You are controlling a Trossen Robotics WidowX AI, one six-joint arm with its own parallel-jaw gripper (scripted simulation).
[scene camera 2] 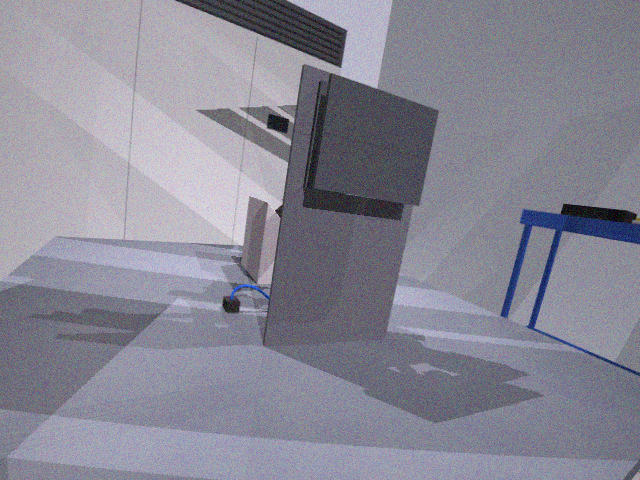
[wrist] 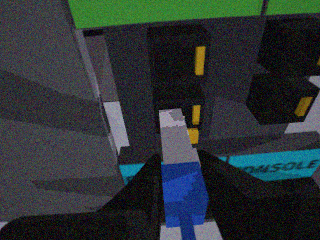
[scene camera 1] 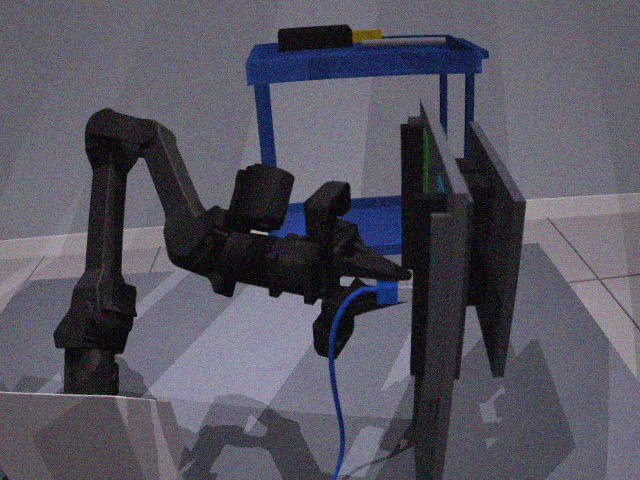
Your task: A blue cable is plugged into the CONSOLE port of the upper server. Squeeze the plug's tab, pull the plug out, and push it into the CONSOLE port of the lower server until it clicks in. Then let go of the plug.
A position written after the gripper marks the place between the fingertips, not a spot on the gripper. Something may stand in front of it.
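Scene camera 1 shows the gripper (scene camera 1: 410, 287), along with a blue plug (scene camera 1: 388, 292) and a dark server rack (scene camera 1: 436, 206). In scene camera 2 there's the dark server rack (scene camera 2: 338, 256) again, and the wrist view gives the gripper (wrist: 178, 158) too.
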